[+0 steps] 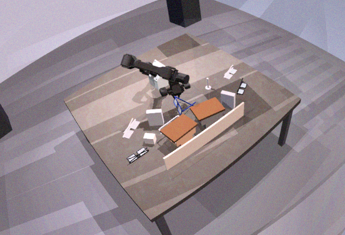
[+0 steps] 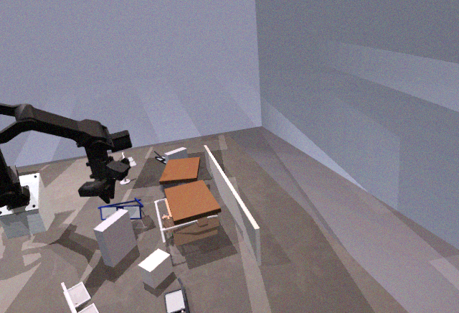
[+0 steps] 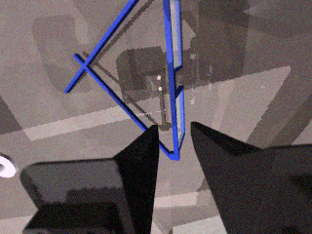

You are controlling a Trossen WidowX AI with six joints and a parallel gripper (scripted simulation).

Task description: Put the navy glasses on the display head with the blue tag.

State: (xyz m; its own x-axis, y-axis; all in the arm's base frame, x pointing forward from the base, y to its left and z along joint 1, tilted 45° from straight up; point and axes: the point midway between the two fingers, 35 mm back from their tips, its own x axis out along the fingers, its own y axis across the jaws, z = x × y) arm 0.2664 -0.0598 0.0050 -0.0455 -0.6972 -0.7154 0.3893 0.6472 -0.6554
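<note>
The white peg stand lies 250 mm to the left of my gripper tip, 40 mm below it and 30 mm ahead of it. The rest, counted from my gripper tip: peach display head (210 mm ahead, 180 mm to the right, 10 mm below); then long white panel (360 mm ahead, 80 mm to the right, 10 mm below).
</note>
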